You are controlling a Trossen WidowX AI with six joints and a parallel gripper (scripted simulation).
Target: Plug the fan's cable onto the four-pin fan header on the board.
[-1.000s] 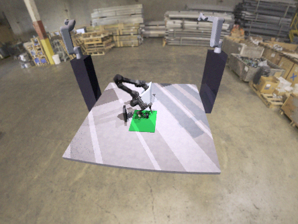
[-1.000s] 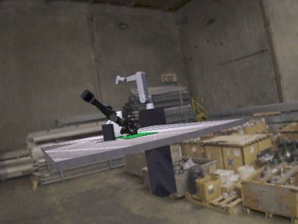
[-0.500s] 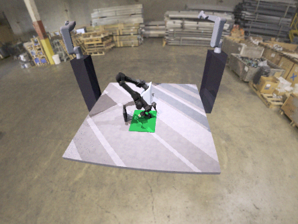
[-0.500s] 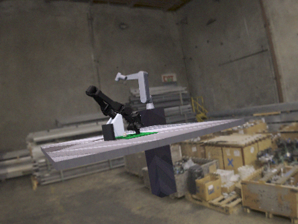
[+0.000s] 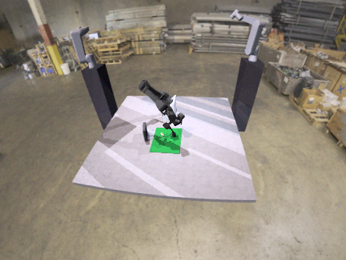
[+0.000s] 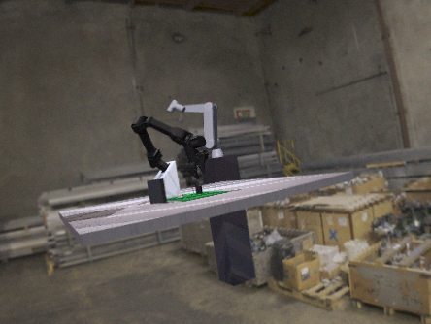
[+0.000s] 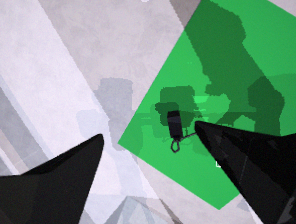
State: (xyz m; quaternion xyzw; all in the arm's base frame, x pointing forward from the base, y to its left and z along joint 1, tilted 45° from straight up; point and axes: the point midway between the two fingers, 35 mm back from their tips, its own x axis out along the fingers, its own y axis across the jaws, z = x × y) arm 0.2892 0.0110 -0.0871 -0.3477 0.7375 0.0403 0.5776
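My gripper tip is now 3 cm to the left of the dark grey plug and 7 cm above it. From my gripper tip the other things lie so: green board: 5 cm ahead, 9 cm to the right, 11 cm below; then black fan: 2 cm ahead, 27 cm to the right, 4 cm below; then white fan header: 1 cm behind, 14 cm to the right, 10 cm below.
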